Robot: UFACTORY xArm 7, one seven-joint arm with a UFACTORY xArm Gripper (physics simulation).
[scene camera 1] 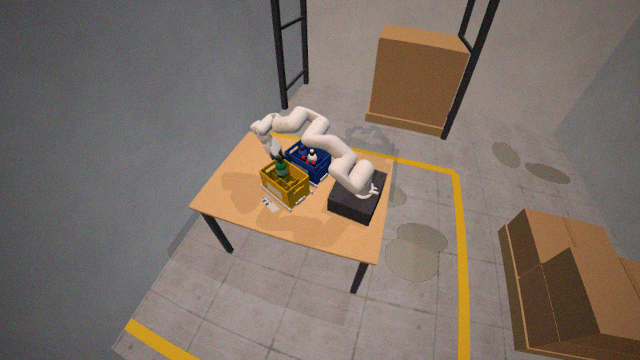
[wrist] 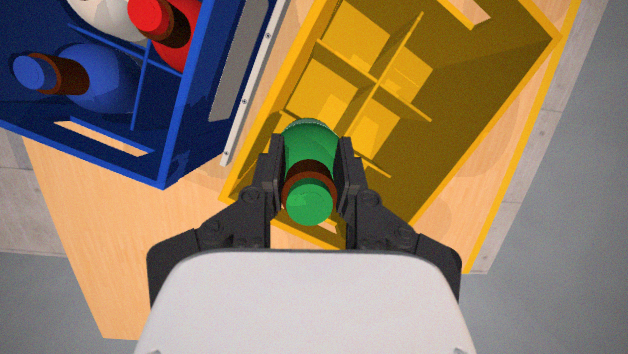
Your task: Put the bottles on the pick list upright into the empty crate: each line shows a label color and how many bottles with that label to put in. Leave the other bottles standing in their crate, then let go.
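Places are measured from the arm's base along level axes (x up, y left, z back), in centimetres.
Pixels of known places: gripper, fingertip midpoint: (scene camera 1: 283,161) (wrist: 310,151); arm's base, origin of the base link: (scene camera 1: 363,188).
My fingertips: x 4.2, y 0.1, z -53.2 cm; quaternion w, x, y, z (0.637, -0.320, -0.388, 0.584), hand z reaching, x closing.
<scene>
For each thing: its top centre in the pictures, then the offset to it from my fingertips. Level surfaces: height alone.
- green bottle, middle of its top: (wrist: 312,204) (scene camera 1: 279,156) dy +0.4, dx +3.3, dz -2.2 cm
- blue crate, middle of its top: (scene camera 1: 307,152) dy -17.8, dx -4.1, dz +9.1 cm
- blue bottle, middle of its top: (wrist: 28,72) (scene camera 1: 302,146) dy -24.0, dx -5.3, dz +1.9 cm
- white bottle, middle of its top: (scene camera 1: 311,150) dy -22.2, dx -5.3, dz +10.4 cm
- pick list, middle of its top: (scene camera 1: 269,203) dy +20.0, dx -21.4, dz -2.4 cm
- wooden table, its level: dx -21.6 cm
My gripper (scene camera 1: 280,158) (wrist: 310,151) is shut on the neck and shoulder of a green bottle (scene camera 1: 282,170) (wrist: 310,204), which is roughly upright, cap up, over the yellow crate (scene camera 1: 295,196) (wrist: 294,67). Whether its base touches the crate floor is hidden. The dividers and bare compartments of this crate show in the wrist view. The blue crate (scene camera 1: 321,172) (wrist: 174,145) beside it holds a blue bottle (scene camera 1: 302,151) (wrist: 107,77), a white bottle (scene camera 1: 312,157) (wrist: 112,22) and red-capped bottles (scene camera 1: 314,163) (wrist: 148,15). The pick list (scene camera 1: 269,203) is too small to read.
Both crates stand close together on the wooden table (scene camera 1: 325,227) (wrist: 75,215), with a narrow gap between them. The arm stands on a black base block (scene camera 1: 347,207) at the right of the table. Large cardboard boxes (scene camera 1: 417,80) stand on the floor behind and at the right.
</scene>
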